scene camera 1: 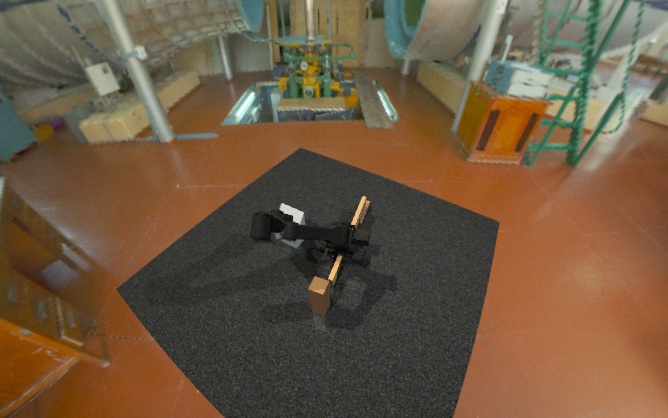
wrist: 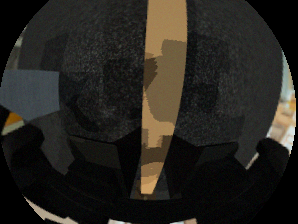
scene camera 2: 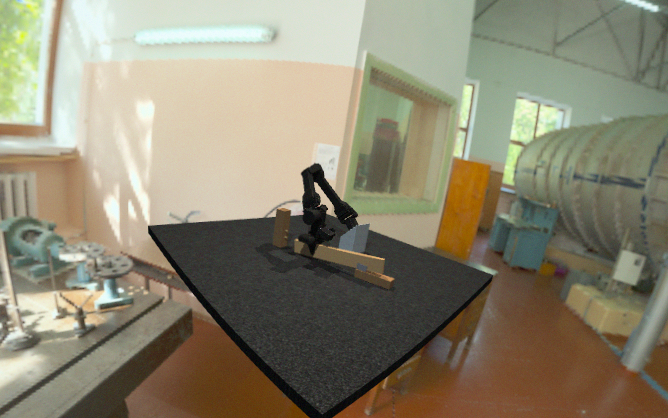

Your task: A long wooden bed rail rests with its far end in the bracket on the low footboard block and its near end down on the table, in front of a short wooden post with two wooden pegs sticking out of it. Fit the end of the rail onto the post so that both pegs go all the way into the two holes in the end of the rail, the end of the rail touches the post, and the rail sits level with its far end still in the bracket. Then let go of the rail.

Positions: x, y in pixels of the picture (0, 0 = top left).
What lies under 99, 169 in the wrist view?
The gripper.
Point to a wooden rail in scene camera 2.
At 374, 264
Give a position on a wooden post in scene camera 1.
At 319, 292
